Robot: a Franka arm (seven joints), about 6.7 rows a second.
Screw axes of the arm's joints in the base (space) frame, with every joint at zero. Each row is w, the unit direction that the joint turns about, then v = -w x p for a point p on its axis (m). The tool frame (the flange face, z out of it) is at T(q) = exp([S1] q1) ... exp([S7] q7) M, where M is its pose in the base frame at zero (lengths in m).
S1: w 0 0 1 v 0 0 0
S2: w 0 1 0 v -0.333 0 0
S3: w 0 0 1 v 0 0 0
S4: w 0 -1 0 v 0.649 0 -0.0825
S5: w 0 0 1 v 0 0 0
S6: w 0 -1 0 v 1.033 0 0
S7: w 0 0 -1 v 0 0.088 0
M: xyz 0.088 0 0.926 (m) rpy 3.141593 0 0 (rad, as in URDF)
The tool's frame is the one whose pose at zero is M.
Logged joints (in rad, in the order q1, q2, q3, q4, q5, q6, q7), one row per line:
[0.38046, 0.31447, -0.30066, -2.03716, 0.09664, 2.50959, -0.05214]
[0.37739, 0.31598, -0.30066, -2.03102, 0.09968, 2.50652, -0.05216]
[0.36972, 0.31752, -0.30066, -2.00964, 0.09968, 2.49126, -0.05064]
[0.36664, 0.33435, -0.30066, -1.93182, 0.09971, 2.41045, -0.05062]
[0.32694, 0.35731, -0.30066, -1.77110, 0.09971, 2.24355, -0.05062]
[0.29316, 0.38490, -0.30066, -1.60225, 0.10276, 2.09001, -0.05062]
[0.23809, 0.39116, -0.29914, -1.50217, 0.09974, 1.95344, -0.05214]
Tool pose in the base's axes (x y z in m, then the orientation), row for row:
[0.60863, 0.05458, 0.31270, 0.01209, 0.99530, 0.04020, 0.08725]
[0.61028, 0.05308, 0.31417, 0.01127, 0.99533, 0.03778, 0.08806]
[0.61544, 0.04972, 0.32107, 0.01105, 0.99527, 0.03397, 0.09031]
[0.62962, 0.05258, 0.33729, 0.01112, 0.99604, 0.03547, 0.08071]
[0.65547, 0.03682, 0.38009, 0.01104, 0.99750, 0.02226, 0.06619]
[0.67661, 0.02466, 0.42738, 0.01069, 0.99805, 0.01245, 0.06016]
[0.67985, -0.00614, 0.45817, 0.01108, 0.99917, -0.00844, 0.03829]
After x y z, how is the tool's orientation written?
As a quaternion, w x y z.
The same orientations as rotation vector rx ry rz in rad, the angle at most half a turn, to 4 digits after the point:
[3.1030, 0.1253, 0.2720]
[3.1047, 0.1178, 0.2747]
[3.1049, 0.1060, 0.2817]
[3.1072, 0.1107, 0.2518]
[3.1119, 0.0694, 0.2065]
[3.1143, 0.0388, 0.1877]
[3.1170, -0.0263, 0.1195]

